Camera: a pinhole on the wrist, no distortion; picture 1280 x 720 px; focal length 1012.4 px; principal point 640.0 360.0 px. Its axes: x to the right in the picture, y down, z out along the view. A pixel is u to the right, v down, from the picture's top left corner.
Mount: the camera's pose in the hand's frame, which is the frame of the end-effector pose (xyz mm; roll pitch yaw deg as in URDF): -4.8 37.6 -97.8 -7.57 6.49 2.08
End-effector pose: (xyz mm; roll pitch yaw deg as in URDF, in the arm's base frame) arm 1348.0 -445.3 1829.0 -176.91 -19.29 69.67
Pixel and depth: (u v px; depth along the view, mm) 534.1 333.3 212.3
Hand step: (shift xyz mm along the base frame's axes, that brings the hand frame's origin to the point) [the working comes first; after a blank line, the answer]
In the camera's frame: -22.2 -5.6 212.3

62.7 14.4 -112.3
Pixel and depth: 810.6 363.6 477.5
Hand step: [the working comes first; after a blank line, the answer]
In the camera's frame: 80.5 1.7 477.5

165.5 195.5 -306.1
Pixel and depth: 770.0 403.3 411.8
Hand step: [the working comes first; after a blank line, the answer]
In the camera's frame: 52.9 17.6 411.8

155.4 141.5 -258.0
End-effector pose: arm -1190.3 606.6 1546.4 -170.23 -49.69 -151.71
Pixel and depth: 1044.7 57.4 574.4
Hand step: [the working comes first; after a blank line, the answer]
In the camera's frame: 229.6 -171.7 574.4

-410.4 -362.0 -67.2
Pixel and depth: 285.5 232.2 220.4
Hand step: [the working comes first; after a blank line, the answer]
In the camera's frame: -77.2 -27.8 220.4

-66.0 -19.3 -131.0
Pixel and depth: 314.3 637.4 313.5
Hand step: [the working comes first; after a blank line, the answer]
In the camera's frame: -100.9 85.9 313.5

-173.5 46.8 -210.1
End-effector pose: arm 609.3 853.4 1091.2 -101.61 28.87 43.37
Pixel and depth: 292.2 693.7 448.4
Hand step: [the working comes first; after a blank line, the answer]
In the camera's frame: -154.0 147.8 448.4

-377.9 37.5 -208.9
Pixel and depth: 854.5 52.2 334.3
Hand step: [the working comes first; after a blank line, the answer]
In the camera's frame: 70.8 -101.6 334.3

-105.1 224.0 -80.2
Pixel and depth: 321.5 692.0 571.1
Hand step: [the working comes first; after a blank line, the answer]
In the camera's frame: -179.7 187.3 571.1

-486.5 79.6 -269.9
